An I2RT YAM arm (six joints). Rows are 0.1 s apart.
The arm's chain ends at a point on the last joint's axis. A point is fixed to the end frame.
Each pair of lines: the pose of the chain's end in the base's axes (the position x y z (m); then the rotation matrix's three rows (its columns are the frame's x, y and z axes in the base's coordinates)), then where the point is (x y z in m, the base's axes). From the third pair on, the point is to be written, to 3 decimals.
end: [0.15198 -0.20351 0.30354], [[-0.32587 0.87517 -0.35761], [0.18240 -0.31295 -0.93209], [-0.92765 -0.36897 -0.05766]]
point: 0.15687 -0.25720 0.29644
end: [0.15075 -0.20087 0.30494], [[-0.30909 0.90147 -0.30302], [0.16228 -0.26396 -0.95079], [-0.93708 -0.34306 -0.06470]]
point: 0.15884 -0.25421 0.29816
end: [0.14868 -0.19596 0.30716], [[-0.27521 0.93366 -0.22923], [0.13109 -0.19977 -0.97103], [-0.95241 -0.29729 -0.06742]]
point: 0.161 -0.249 0.301
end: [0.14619 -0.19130 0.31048], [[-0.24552 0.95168 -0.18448], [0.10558 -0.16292 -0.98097], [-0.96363 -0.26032 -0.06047]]
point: 0.161 -0.243 0.306
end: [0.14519 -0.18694 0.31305], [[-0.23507 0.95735 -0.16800], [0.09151 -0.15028 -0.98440], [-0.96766 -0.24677 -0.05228]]
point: 0.161 -0.239 0.309
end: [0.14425 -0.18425 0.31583], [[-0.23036 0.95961 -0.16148], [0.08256 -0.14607 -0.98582], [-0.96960 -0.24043 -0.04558]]
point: 0.160 -0.236 0.313
